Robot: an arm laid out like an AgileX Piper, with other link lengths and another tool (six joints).
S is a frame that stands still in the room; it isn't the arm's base.
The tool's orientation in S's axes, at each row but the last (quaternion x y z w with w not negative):
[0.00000 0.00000 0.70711 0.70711]
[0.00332 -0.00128 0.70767 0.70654]
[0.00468 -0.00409 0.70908 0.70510]
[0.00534 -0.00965 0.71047 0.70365]
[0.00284 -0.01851 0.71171 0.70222]
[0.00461 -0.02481 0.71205 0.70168]
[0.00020 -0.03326 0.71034 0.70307]
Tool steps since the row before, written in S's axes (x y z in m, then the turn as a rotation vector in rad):
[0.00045 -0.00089 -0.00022 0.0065 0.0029 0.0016]
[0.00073 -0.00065 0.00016 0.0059 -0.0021 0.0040]
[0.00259 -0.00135 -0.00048 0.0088 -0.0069 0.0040]
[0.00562 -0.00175 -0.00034 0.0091 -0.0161 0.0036]
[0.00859 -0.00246 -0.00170 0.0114 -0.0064 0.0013]
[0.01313 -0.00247 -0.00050 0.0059 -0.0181 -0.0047]
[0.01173 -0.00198 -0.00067 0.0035 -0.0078 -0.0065]
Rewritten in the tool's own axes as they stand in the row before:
[-0.00089 -0.00045 -0.00022 0.0029 -0.0065 0.0016]
[-0.00065 -0.00073 0.00017 -0.0021 -0.0059 0.0040]
[-0.00137 -0.00258 -0.00046 -0.0069 -0.0088 0.0041]
[-0.00181 -0.00560 -0.00034 -0.0161 -0.0090 0.0039]
[-0.00263 -0.00852 -0.00181 -0.0065 -0.0113 0.0012]
[-0.00269 -0.01307 -0.00077 -0.0184 -0.0055 -0.0041]
[-0.00214 -0.01167 -0.00112 -0.0081 -0.0031 -0.0063]

